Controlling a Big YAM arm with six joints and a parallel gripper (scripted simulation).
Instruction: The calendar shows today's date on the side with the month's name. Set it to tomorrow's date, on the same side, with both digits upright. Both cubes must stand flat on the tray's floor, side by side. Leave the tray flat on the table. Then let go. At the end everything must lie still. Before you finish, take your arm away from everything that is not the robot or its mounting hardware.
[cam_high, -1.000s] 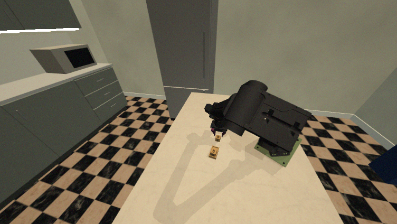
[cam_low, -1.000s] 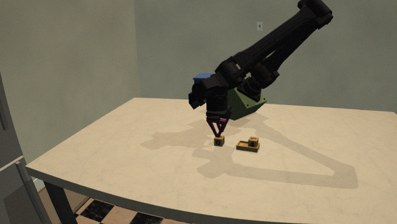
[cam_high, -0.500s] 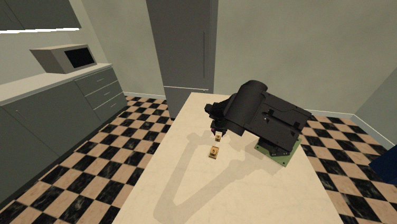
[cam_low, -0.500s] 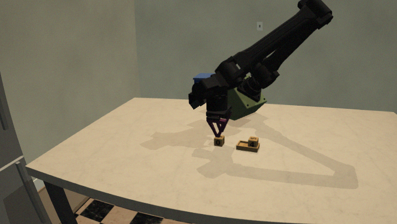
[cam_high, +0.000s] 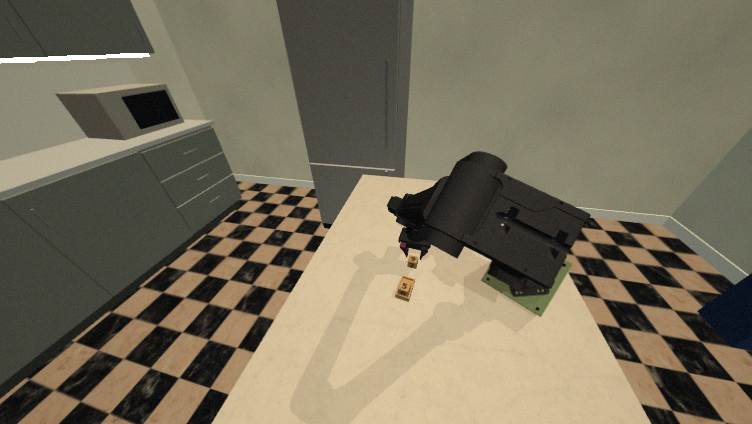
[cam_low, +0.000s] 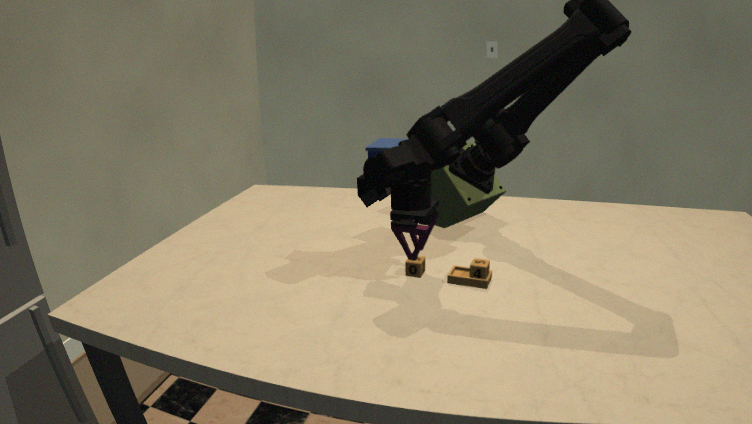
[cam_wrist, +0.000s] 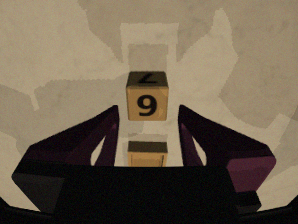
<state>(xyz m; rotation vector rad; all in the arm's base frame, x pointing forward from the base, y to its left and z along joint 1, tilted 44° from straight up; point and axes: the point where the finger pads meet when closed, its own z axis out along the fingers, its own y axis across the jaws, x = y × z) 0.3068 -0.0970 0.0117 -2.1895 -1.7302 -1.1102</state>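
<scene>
My gripper is now 3 cm above the cube. Round my hand: wooden tray 11 cm to the left, 4 cm below, 1 cm ahead.
</scene>
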